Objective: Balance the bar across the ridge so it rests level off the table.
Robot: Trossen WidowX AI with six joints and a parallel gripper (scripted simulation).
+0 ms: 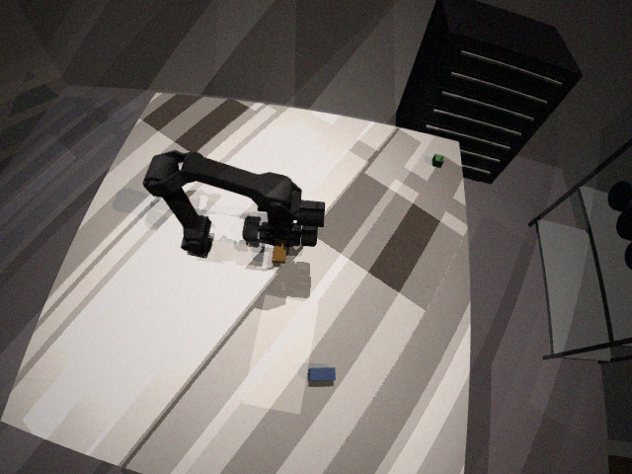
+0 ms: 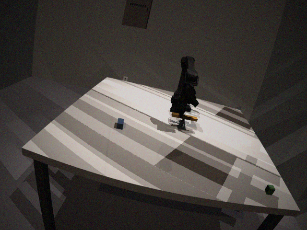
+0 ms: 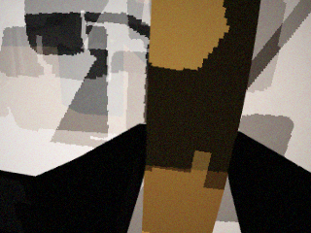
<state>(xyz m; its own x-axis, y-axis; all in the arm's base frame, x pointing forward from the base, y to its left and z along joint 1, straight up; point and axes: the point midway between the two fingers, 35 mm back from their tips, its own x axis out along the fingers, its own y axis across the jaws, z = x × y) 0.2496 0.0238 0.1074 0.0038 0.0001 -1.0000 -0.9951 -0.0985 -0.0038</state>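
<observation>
My gripper tip is 3 cm to the right of the bar. Round my gripper tip: blue block (17 cm ahead, 32 cm to the right, 6 cm below); green cube (49 cm ahead, 48 cm to the left, 6 cm below).
</observation>
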